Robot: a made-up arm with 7 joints. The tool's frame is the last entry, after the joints.
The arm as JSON. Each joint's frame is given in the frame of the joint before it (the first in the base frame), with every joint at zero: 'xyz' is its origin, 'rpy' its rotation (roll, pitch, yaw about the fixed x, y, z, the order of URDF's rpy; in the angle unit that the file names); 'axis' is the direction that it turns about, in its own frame. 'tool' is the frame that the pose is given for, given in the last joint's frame.
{
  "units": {
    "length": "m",
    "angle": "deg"
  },
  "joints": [
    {
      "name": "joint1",
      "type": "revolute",
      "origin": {
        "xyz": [
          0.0,
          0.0,
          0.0
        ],
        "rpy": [
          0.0,
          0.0,
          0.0
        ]
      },
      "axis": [
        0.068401,
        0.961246,
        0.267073
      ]
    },
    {
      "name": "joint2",
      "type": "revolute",
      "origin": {
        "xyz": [
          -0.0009,
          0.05,
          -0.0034
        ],
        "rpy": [
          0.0,
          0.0,
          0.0
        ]
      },
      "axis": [
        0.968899,
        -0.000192,
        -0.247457
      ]
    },
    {
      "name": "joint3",
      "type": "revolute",
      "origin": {
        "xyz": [
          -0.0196,
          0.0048,
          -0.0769
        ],
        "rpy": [
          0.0,
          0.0,
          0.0
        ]
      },
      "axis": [
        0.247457,
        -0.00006,
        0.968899
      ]
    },
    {
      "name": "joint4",
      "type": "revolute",
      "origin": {
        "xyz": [
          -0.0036,
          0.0,
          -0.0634
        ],
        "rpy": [
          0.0,
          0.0,
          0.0
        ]
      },
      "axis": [
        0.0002,
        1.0,
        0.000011
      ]
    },
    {
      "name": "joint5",
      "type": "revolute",
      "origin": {
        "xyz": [
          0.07,
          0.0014,
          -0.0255
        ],
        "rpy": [
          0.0,
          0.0,
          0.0
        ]
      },
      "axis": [
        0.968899,
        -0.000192,
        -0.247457
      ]
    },
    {
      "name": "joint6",
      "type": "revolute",
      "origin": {
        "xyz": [
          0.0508,
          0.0,
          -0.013
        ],
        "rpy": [
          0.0,
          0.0,
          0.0
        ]
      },
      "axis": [
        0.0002,
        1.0,
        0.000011
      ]
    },
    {
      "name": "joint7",
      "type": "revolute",
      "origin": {
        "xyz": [
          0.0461,
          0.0,
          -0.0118
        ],
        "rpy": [
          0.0,
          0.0,
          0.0
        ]
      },
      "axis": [
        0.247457,
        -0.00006,
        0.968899
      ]
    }
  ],
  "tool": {
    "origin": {
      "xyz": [
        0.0,
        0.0,
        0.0
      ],
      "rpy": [
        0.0,
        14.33,
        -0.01
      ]
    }
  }
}
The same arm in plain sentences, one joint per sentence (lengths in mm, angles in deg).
The arm has seven revolute joints in a row. What follows holds with every joint at zero, and every direction is one of the base frame's.
Joint 1 sits at the same point as the base frame's origin and rotates about the direction (0.068403, 0.961235, 0.26711).
Joint 2 sits 0.9 mm along -x and 50 mm along +y and 3.4 mm along -z from joint 1 and rotates about the direction (0.968889, -0.0002, -0.247497).
Joint 3 sits 19.6 mm along -x and 4.8 mm along +y and 76.9 mm along -z from joint 2 and rotates about the direction (0.247497, -0.0001, 0.968889).
Joint 4 sits 3.6 mm along -x and 63.4 mm along -z from joint 3 and rotates about the direction (0.0002, 1, 0).
Joint 5 sits 70 mm along +x and 1.4 mm along +y and 25.5 mm along -z from joint 4 and rotates about the direction (0.968889, -0.0002, -0.247497).
Joint 6 sits 50.8 mm along +x and 13 mm along -z from joint 5 and rotates about the direction (0.0002, 1, 0).
Joint 7 sits 46.1 mm along +x and 11.8 mm along -z from joint 6 and rotates about the direction (0.247497, -0.0001, 0.968889).
The tool frame, which is the frame that the pose is given for, sits at the same point as joint 7; its axes are the base frame's turned by roll 0, pitch 14.33 and yaw -0.01 deg (as in URDF: about the fixed x, then y, then z).

